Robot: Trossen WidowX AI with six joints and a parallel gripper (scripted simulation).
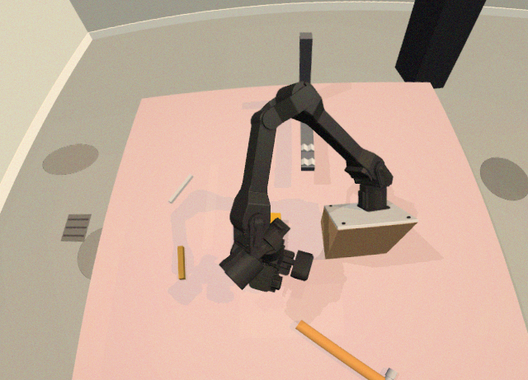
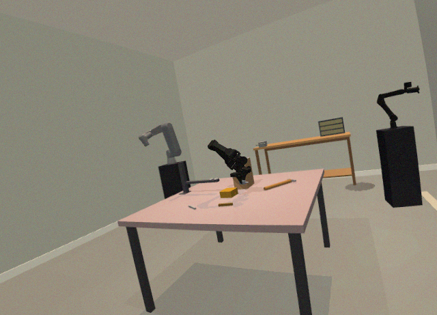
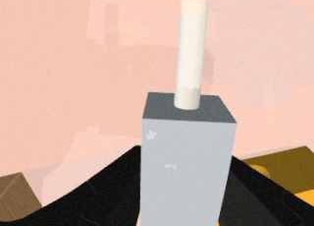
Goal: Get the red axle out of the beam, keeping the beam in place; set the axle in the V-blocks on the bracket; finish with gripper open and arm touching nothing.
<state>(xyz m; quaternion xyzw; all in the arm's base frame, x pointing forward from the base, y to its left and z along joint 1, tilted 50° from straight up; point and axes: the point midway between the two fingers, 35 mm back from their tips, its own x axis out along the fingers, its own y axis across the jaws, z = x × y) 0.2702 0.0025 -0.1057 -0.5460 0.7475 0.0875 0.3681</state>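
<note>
The yellow beam is 12 cm to the right of my gripper tip, 6 cm below it and 2 cm ahead of it. The rest, counted from my gripper tip: blue-grey block (2 cm to the left, 1 cm ahead, 1 cm above); orange bar (27 cm ahead, 7 cm to the right, 7 cm below).
</note>
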